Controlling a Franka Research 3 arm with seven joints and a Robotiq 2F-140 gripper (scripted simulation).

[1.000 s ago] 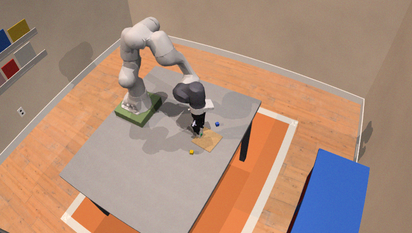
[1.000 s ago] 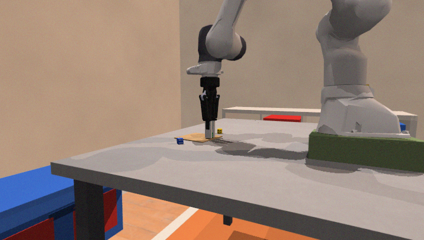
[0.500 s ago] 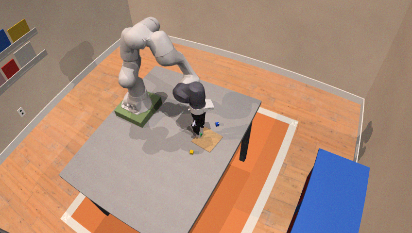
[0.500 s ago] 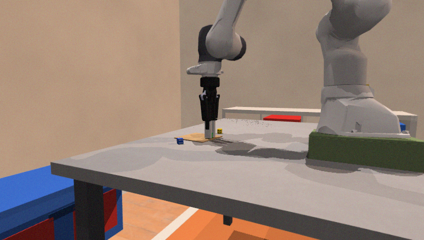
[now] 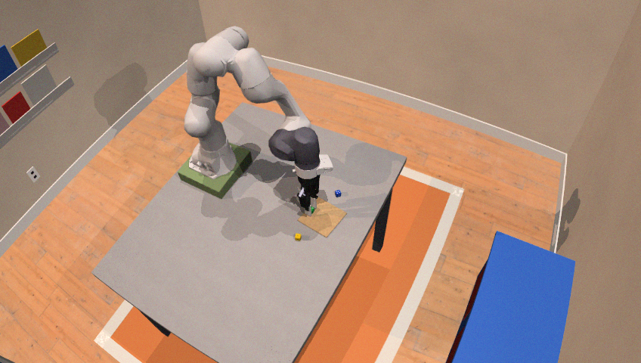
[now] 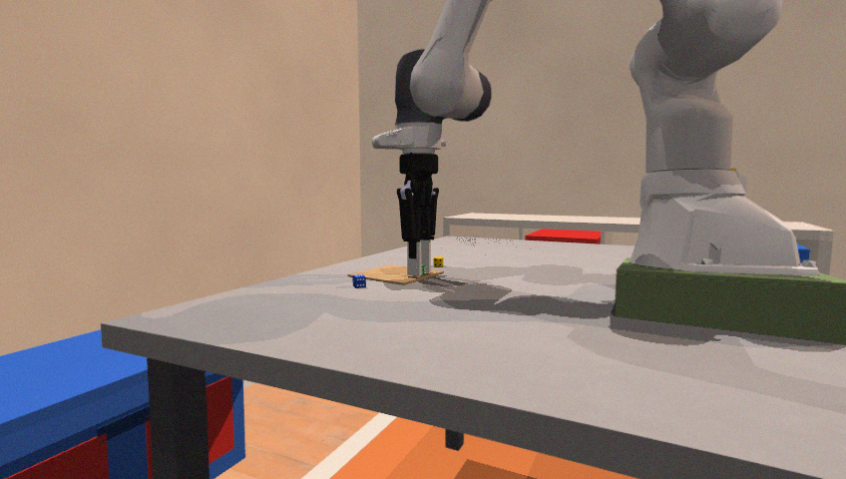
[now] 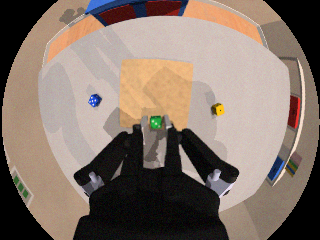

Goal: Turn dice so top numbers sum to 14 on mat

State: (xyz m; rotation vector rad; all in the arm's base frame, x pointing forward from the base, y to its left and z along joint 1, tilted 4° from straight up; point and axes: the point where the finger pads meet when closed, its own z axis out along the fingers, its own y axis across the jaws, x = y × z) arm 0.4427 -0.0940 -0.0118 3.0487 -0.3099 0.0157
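Right now my hand is 30 mm above the green die. Also, from my hand: tan mat: 50 mm ahead, 10 mm to the right, 40 mm below; yellow die: 10 mm behind, 130 mm to the right, 30 mm below; blue die: 80 mm ahead, 110 mm to the left, 30 mm below.
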